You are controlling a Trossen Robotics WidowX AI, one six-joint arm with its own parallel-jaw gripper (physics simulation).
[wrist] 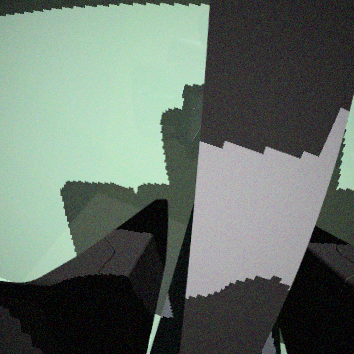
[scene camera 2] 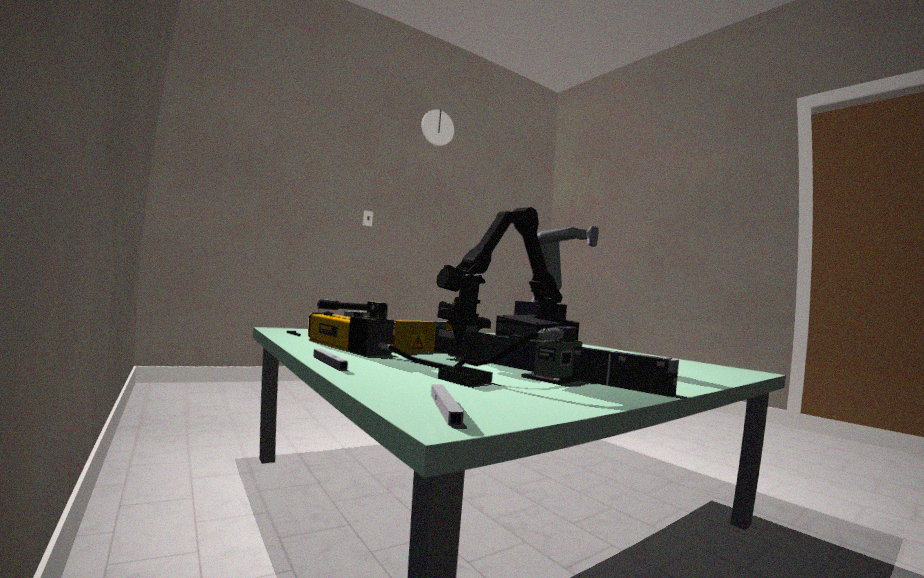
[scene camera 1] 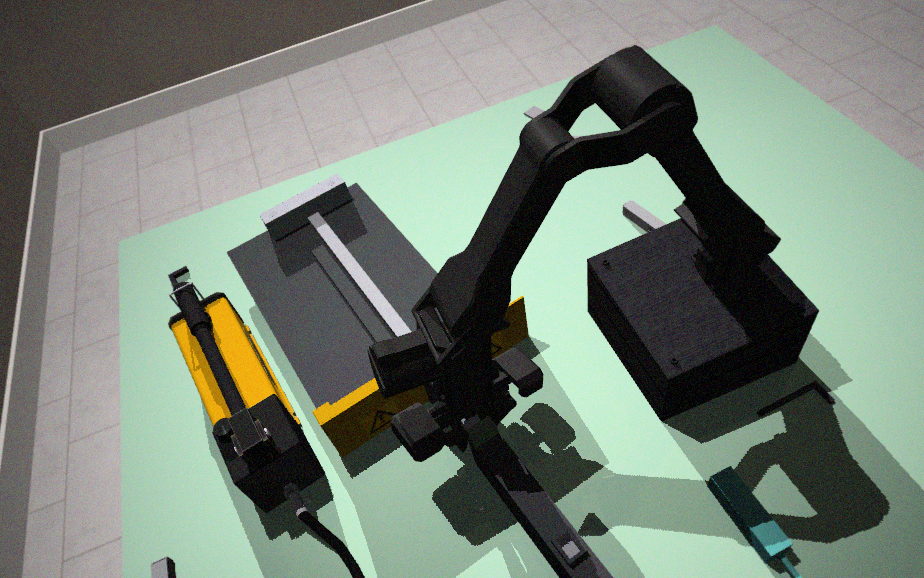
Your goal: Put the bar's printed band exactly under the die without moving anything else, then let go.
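Seen in the pictures: gripper, fingertip midpoint: point(wrist: 210, 211) point(scene camera 2: 461, 347); arm's base at its link origin: point(scene camera 2: 546, 318) point(scene camera 1: 725, 266).
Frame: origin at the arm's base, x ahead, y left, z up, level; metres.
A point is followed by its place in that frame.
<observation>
My gripper point(scene camera 1: 468, 413) point(scene camera 2: 462, 344) @(x 0.376, y 0.070, z -0.093 m) point(wrist: 210, 211) @(x 0.376, y 0.070, z -0.093 m) is low over the green table, just in front of the press. It is shut on a long dark bar point(scene camera 1: 529, 505) @(x 0.339, y 0.189, z -0.044 m) point(scene camera 2: 466, 375) @(x 0.573, y 0.425, z -0.099 m) point(wrist: 260, 88), which runs from the fingers towards the near table edge. In the wrist view a broad pale patch point(wrist: 256, 211) @(x 0.377, y 0.038, z -0.050 m) on the bar lies between the two fingers. A small pale mark point(scene camera 1: 570, 551) @(x 0.315, y 0.247, z -0.050 m) shows near the bar's far end. The press has a dark base plate point(scene camera 1: 305, 321) @(x 0.556, y -0.195, z -0.069 m), a yellow front edge point(scene camera 1: 357, 415) @(x 0.505, y 0.002, z -0.052 m) point(scene camera 2: 416, 337) @(x 0.488, y -0.003, z -0.074 m), a pale rail point(scene camera 1: 359, 275) @(x 0.459, y -0.232, z -0.050 m) and a dark block point(scene camera 1: 313, 215) @(x 0.509, y -0.398, z -0.049 m) at the back. The arm hides part of the press.
A yellow and black pump point(scene camera 1: 230, 367) @(x 0.660, y -0.127, z -0.036 m) point(scene camera 2: 339, 329) @(x 0.698, y -0.074, z -0.065 m) with a hose lies left of the press. A large black box point(scene camera 1: 666, 310) @(x 0.097, y 0.030, z -0.006 m) stands to the right, with a grey bar point(scene camera 1: 643, 215) @(x 0.001, y -0.212, z -0.100 m) behind it. A grey bar point(scene camera 2: 448, 404) @(x 0.719, y 0.618, z -0.100 m) and a dark bar point(scene camera 2: 330, 359) @(x 0.787, y 0.200, z -0.105 m) lie near the table edge.
</observation>
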